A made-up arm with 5 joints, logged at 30 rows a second.
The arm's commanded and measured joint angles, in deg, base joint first. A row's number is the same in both.
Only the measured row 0 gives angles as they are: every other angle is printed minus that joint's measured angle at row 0.
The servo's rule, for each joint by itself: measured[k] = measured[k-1] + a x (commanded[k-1-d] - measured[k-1]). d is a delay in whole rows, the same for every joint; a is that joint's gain. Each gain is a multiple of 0.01, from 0.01 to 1. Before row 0 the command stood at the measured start. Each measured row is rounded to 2 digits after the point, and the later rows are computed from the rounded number. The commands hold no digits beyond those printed.
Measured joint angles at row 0: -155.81, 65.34, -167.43, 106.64, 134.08
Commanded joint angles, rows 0 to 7: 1.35, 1.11, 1.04, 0.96, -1.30; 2.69, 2.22, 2.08, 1.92, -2.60; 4.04, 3.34, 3.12, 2.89, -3.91; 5.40, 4.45, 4.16, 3.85, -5.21; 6.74, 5.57, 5.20, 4.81, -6.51; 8.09, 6.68, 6.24, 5.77, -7.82; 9.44, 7.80, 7.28, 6.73, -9.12; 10.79, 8.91, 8.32, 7.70, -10.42
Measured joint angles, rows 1 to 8: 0.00, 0.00, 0.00, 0.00, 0.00; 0.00, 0.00, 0.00, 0.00, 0.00; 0.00, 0.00, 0.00, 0.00, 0.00; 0.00, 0.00, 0.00, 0.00, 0.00; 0.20, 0.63, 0.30, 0.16, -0.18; 0.57, 1.54, 0.82, 0.46, -0.52; 1.09, 2.57, 1.49, 0.87, -0.99; 1.74, 3.64, 2.26, 1.38, -1.58
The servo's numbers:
d 4
a 0.15 0.57 0.29 0.17 0.14

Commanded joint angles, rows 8 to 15: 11.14, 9.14, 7.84, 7.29, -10.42; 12.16, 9.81, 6.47, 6.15, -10.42; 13.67, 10.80, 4.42, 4.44, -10.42; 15.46, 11.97, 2.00, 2.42, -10.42; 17.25, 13.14, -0.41, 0.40, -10.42; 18.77, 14.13, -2.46, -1.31, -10.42; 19.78, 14.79, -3.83, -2.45, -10.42; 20.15, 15.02, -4.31, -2.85, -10.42
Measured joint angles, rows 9 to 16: 2.49, 4.74, 3.11, 1.96, -2.27; 3.33, 5.85, 4.02, 2.61, -3.05; 4.25, 6.96, 4.97, 3.31, -3.90; 5.23, 8.07, 5.94, 4.06, -4.81; 6.12, 8.68, 6.49, 4.61, -5.60; 7.03, 9.32, 6.48, 4.87, -6.27; 8.03, 10.16, 5.88, 4.80, -6.85; 9.14, 11.19, 4.75, 4.40, -7.35
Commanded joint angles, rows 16 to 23: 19.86, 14.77, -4.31, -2.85, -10.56; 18.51, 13.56, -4.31, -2.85, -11.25; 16.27, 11.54, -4.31, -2.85, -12.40; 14.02, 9.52, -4.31, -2.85, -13.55; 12.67, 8.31, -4.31, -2.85, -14.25; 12.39, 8.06, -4.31, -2.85, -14.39; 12.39, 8.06, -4.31, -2.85, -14.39; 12.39, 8.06, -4.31, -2.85, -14.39
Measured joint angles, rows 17 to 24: 10.36, 12.30, 3.25, 3.72, -7.78; 11.62, 13.34, 1.59, 2.86, -8.15; 12.84, 14.17, 0.02, 1.96, -8.47; 13.94, 14.65, -1.24, 1.14, -8.74; 14.83, 14.72, -2.13, 0.46, -8.99; 15.38, 14.06, -2.76, -0.10, -9.31; 15.51, 12.62, -3.21, -0.57, -9.74; 15.29, 10.85, -3.53, -0.96, -10.27
